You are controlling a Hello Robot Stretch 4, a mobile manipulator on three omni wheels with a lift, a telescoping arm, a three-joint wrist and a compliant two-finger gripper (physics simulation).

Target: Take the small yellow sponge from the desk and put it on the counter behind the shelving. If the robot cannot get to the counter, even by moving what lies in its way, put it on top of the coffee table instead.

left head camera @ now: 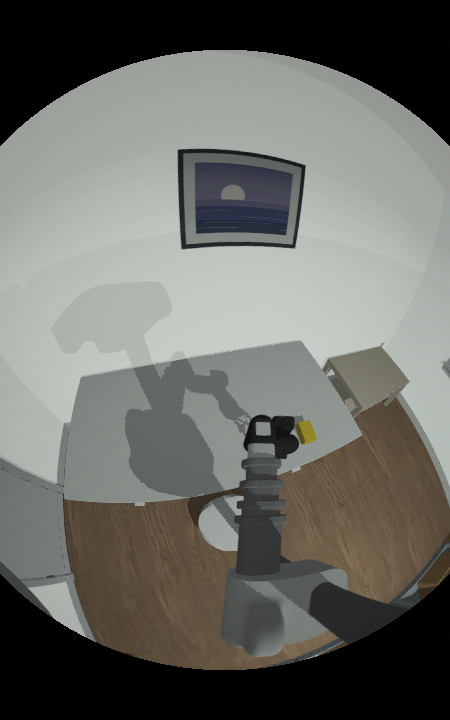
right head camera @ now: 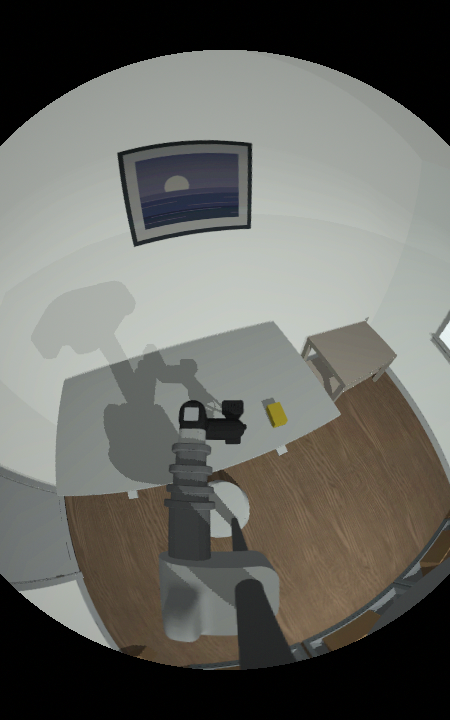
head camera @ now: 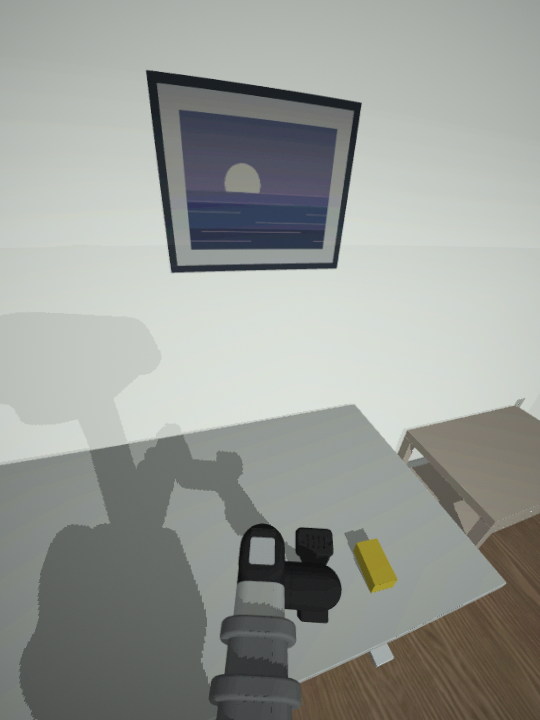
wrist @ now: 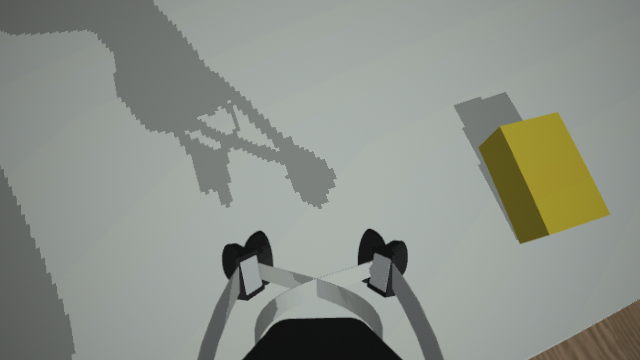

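Seen in the pictures: gripper, fingertip midpoint: (wrist: pixel 315 251); robot's base, origin of the base link: (left head camera: pixel 229 521) (right head camera: pixel 219 507).
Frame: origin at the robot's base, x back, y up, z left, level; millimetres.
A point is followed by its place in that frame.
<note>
The yellow sponge (head camera: pixel 375 565) @(x -429, y 737, z -292 mm) (left head camera: pixel 306 432) @(x -428, y 737, z -292 mm) (right head camera: pixel 276 414) @(x -431, y 737, z -293 mm) (wrist: pixel 555 172) @(x -439, y 737, z -297 mm) lies on the grey desk (head camera: pixel 313 465) @(x -768, y 692, z -174 mm) (left head camera: pixel 275 371) @(x -826, y 692, z -189 mm) (right head camera: pixel 244 361) @(x -776, y 692, z -179 mm) (wrist: pixel 400 65) @(x -581, y 692, z -188 mm), near its right end. My gripper (wrist: pixel 315 251) @(x -379, y 756, z -90 mm) points down over the desk in the wrist view. Its fingers are open and empty, and the sponge is to their right, apart from them. In the head views the wrist hides the fingers. The coffee table (head camera: pixel 488 453) @(x -1107, y 422, z -1177 mm) (left head camera: pixel 371 374) @(x -1084, y 422, z -1242 mm) (right head camera: pixel 352 353) @(x -1048, y 423, z -1191 mm) stands past the desk's right end. The counter cannot be made out in these views.
A framed picture (head camera: pixel 258 180) @(x -995, y 1572, z 59 mm) (left head camera: pixel 241 199) @(x -993, y 1542, z 65 mm) (right head camera: pixel 188 191) @(x -996, y 1527, z 56 mm) hangs on the wall behind the desk. Part of the shelving with brown boxes (right head camera: pixel 352 629) shows at the lower right edge. Wooden floor (left head camera: pixel 392 477) @(x -164, y -28, z -1571 mm) lies before the desk.
</note>
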